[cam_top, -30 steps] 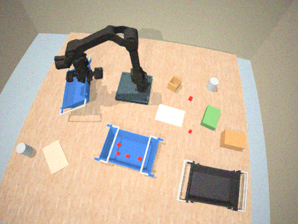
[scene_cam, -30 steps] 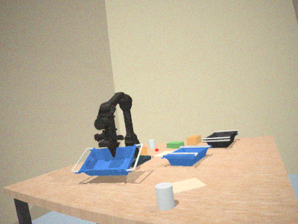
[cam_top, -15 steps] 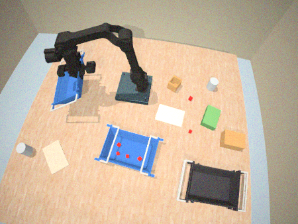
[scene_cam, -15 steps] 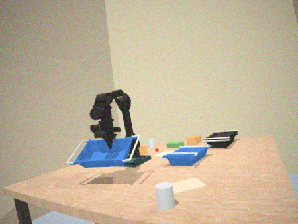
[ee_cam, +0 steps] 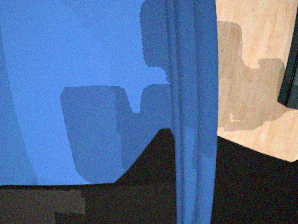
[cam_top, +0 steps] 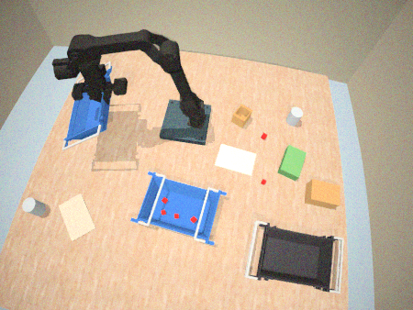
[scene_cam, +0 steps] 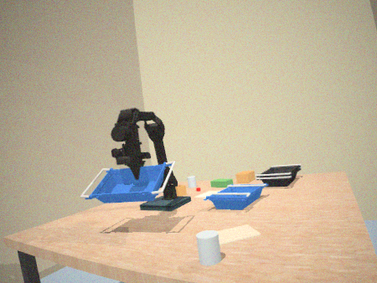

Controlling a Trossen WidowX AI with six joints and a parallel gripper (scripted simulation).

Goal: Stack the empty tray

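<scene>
Now: gripper tip 3 cm short of the blue tray and 7 cm to the left of it. Round my gripper tip: green block (6 cm behind, 72 cm to the left, 16 cm below); then small brown box (21 cm behind, 48 cm to the left, 16 cm below); then orange box (4 cm ahead, 86 cm to the left, 15 cm below).
</scene>
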